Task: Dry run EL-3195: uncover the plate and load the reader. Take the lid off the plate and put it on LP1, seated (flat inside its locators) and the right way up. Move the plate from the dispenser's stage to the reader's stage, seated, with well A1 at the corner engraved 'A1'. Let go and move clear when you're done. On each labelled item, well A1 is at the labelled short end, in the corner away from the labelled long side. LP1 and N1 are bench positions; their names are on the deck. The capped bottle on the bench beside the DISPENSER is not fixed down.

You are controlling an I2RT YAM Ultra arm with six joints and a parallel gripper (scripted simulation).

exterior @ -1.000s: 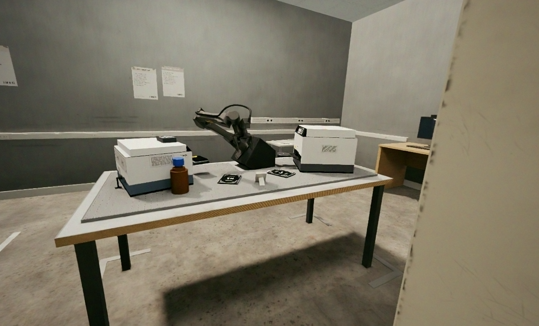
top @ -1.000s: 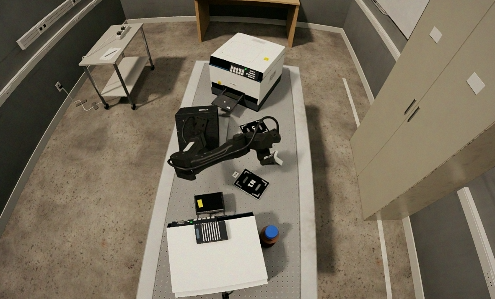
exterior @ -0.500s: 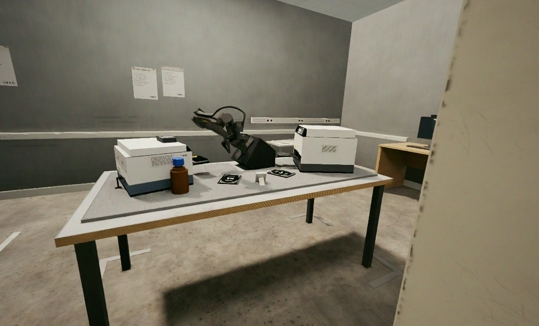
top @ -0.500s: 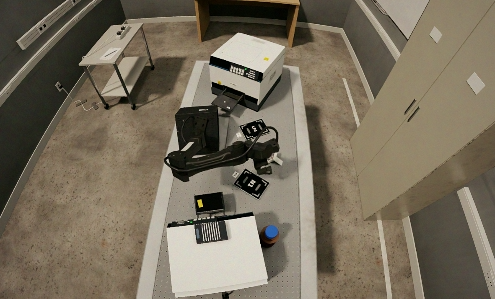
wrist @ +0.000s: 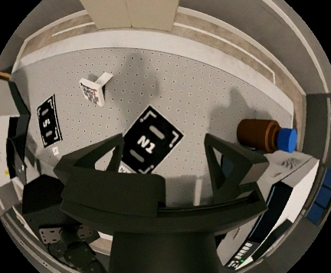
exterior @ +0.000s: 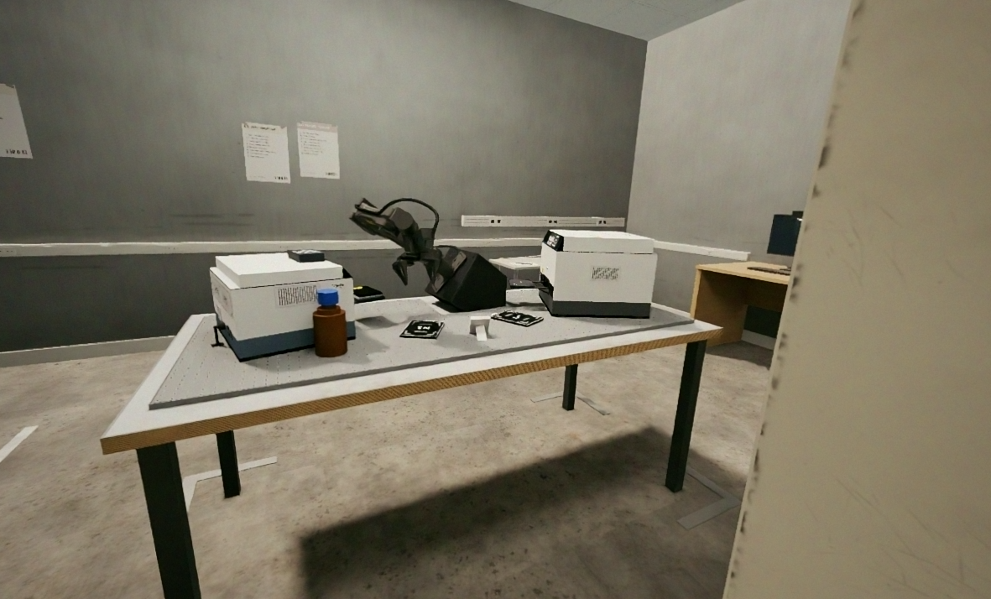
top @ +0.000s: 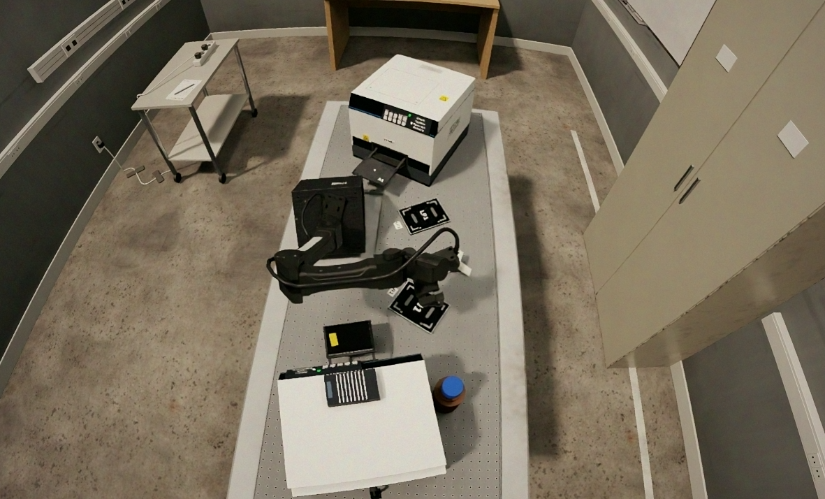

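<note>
My hand is 24 cm past the black plate, 15 cm to the left of it and 7 cm above it. Also, from my hand: well plate (24 cm behind, 15 cm to the right, 8 cm below); then blue-capped bottle (6 cm ahead, 28 cm to the right, 7 cm below).
</note>
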